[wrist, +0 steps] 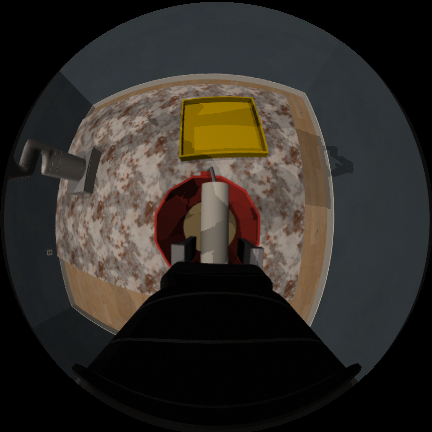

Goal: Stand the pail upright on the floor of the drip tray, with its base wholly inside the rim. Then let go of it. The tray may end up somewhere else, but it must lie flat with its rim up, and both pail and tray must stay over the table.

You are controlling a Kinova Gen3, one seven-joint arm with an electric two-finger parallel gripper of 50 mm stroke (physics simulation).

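Seen in the pictures: gripper, fingertip midpoint: [216,245]; arm's base, origin of the base link: [79,169].
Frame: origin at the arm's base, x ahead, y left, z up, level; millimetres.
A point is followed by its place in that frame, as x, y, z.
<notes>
The red pail [246,210] @(591, -132, 71) stands upright on the table, with its open top toward the camera and its tan inner bottom partly showing. Its handle is raised, and the thick off-white grip [215,215] @(534, -152, 195) runs across the opening. My gripper [216,245] @(538, -187, 166) is open over the near part of the pail. The near part of the grip shows between the two fingers, with a gap on each side; how deep the fingers reach around it is hard to tell. The yellow drip tray [225,137] @(547, 101, -53) lies flat with its rim up, beyond the pail and apart from it. The pail's near rim is hidden by the gripper.
The marbled table [120,210] @(230, -143, -58) carries both objects. Its right edge is a short way right of the tray and pail, with wooden floor [315,200] beyond. The grey arm base [65,166] @(40, -19, 104) and its mounting block [91,171] @(61, -6, -28) are at the left edge.
</notes>
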